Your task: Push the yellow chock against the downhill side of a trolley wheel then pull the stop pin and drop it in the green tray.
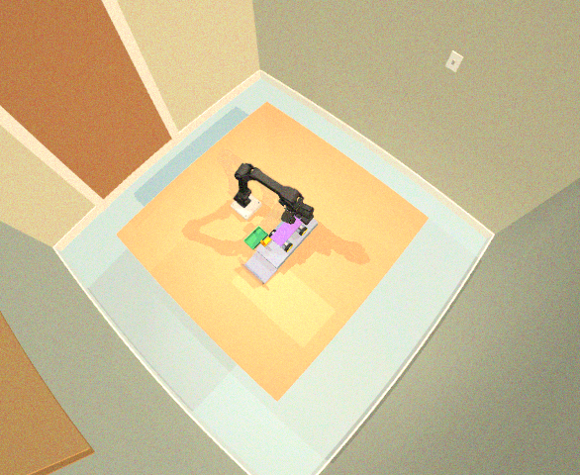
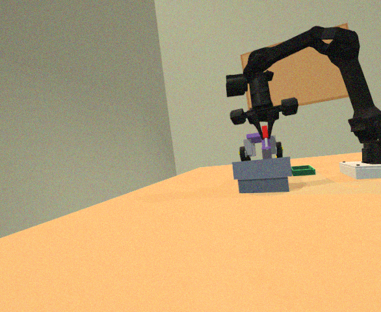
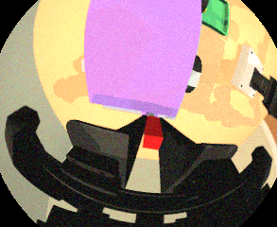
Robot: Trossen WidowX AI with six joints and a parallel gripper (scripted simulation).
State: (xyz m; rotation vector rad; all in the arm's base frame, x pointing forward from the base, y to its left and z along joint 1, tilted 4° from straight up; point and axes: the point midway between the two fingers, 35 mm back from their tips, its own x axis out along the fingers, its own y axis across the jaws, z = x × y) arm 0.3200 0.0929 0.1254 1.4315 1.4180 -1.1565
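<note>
Right now my gripper tip is 21 cm to the left of the yellow chock, 6 cm above it and 5 cm past it. The rest, counted from my gripper tip: red-headed stop pin right at my gripper tip; grey ramp 12 cm to the right, 10 cm below, 2 cm ahead; trolley 11 cm to the right, 3 cm below, 2 cm ahead.
</note>
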